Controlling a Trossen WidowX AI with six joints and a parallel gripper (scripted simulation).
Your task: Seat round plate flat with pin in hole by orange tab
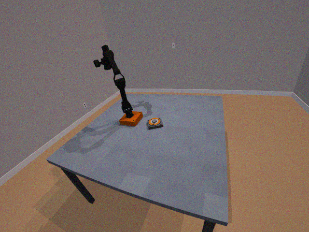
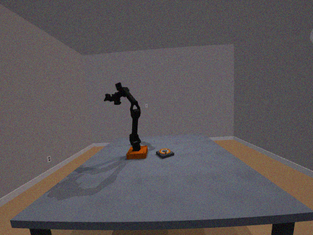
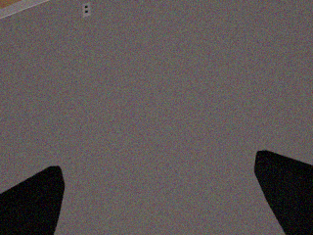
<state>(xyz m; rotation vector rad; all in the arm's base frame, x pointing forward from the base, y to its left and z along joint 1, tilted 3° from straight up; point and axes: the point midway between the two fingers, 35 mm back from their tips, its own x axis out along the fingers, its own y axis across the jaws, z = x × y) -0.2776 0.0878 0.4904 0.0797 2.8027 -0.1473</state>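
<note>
My gripper tip is now 58 cm short of the small dark square base, 4 cm to the left of it and 51 cm above it.
</note>
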